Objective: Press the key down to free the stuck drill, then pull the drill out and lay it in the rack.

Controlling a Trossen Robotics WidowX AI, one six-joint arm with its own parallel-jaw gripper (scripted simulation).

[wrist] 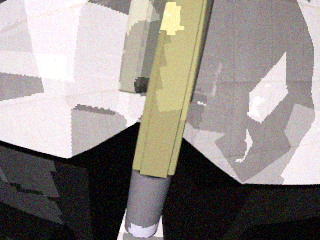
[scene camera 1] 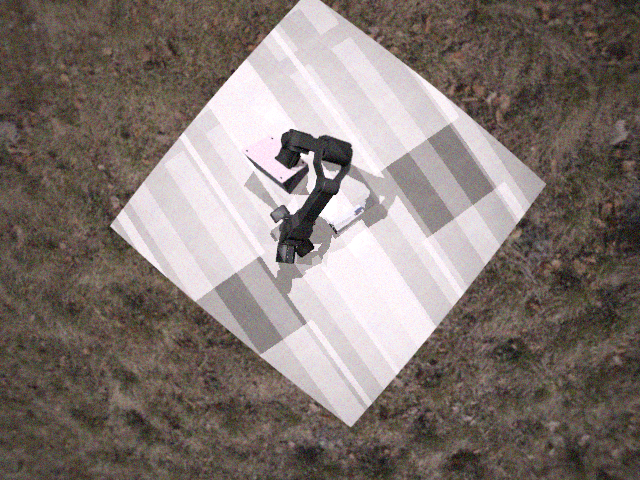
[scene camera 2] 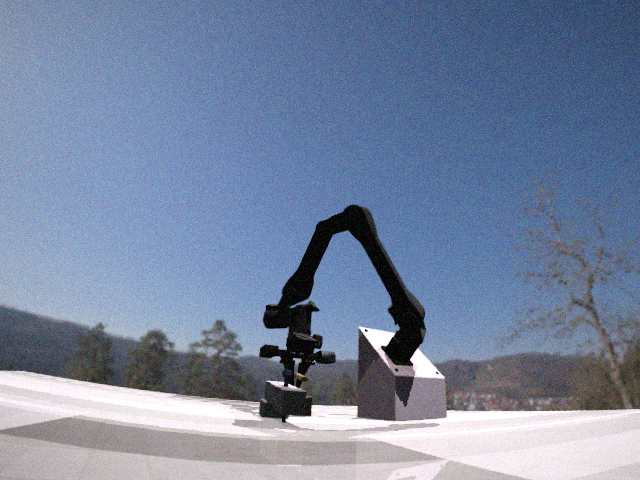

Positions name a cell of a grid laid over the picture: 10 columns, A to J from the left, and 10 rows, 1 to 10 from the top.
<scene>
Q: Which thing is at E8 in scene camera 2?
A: The gripper.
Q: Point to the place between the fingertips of the gripper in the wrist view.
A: E6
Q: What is the gripper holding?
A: A yellow drill.
</scene>
